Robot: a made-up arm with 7 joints. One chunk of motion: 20 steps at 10 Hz.
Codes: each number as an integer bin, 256 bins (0 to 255) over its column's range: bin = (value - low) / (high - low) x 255, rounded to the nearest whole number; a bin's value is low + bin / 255 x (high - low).
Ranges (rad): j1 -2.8..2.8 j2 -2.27..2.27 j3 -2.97..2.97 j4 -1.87..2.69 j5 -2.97..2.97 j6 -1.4..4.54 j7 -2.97..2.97
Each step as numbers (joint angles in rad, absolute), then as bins.
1 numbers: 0.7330 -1.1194 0.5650 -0.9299 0.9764 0.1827 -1.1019
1 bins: 161 65 152 53 169 68 80
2 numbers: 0.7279 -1.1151 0.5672 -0.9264 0.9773 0.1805 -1.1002
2 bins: 161 65 152 53 169 68 80
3 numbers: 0.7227 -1.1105 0.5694 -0.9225 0.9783 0.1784 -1.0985
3 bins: 160 65 152 53 169 68 80
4 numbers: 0.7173 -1.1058 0.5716 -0.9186 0.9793 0.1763 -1.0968
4 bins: 160 65 152 53 170 68 80
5 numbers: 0.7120 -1.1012 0.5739 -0.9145 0.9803 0.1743 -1.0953
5 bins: 160 66 152 53 170 68 80
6 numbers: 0.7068 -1.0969 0.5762 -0.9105 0.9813 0.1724 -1.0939
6 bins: 160 66 152 54 170 68 81
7 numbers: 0.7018 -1.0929 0.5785 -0.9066 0.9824 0.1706 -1.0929
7 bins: 159 66 152 54 170 67 81
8 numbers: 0.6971 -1.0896 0.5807 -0.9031 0.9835 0.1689 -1.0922
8 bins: 159 66 152 54 170 67 81
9 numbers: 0.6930 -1.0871 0.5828 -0.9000 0.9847 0.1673 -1.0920
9 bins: 159 66 153 54 170 67 81
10 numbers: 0.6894 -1.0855 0.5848 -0.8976 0.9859 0.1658 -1.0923
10 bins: 159 67 153 54 170 67 81
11 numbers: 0.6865 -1.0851 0.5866 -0.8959 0.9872 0.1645 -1.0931
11 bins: 159 67 153 54 170 67 81
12 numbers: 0.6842 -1.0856 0.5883 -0.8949 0.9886 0.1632 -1.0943
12 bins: 159 67 153 55 170 67 81
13 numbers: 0.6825 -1.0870 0.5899 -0.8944 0.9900 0.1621 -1.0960
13 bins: 159 66 153 55 170 67 80
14 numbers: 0.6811 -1.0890 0.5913 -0.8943 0.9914 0.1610 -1.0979
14 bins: 159 66 153 55 170 67 80
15 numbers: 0.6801 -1.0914 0.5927 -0.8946 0.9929 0.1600 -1.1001
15 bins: 158 66 153 55 170 67 80
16 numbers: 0.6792 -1.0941 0.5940 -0.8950 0.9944 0.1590 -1.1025
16 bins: 158 66 153 55 170 67 80
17 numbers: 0.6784 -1.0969 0.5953 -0.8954 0.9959 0.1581 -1.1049
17 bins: 158 66 153 55 170 67 80
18 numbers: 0.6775 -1.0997 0.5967 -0.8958 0.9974 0.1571 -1.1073
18 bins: 158 66 153 54 170 67 80
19 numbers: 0.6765 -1.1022 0.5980 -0.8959 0.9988 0.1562 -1.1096
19 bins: 158 66 153 54 170 67 80
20 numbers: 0.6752 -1.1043 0.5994 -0.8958 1.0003 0.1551 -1.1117
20 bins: 158 65 153 54 170 67 80
